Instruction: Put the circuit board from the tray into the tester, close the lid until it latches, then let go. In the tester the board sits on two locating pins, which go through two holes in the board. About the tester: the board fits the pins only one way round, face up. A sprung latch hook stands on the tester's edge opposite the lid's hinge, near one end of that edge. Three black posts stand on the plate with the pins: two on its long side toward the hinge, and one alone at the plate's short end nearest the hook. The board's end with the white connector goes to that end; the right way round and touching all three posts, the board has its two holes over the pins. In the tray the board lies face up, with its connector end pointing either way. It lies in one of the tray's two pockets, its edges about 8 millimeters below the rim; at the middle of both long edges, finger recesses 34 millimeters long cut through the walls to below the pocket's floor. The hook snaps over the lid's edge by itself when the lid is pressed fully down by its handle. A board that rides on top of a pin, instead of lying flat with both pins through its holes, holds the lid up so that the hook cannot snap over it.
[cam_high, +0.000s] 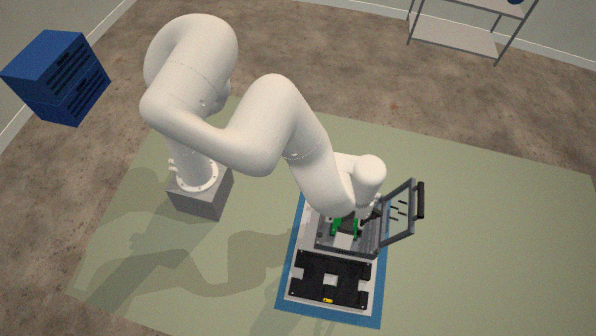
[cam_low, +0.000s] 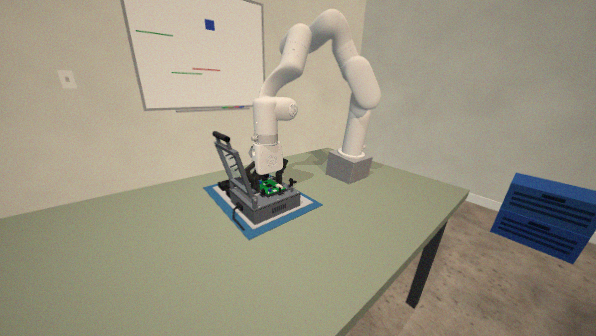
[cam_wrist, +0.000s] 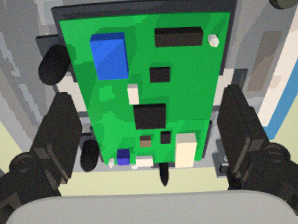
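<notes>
Now: the green circuit board right at my hand. The rest, counted from my hand: tester lid (12 cm ahead, 10 cm above); then latch hook (6 cm to the left, 6 cm behind, 1 cm above).
</notes>
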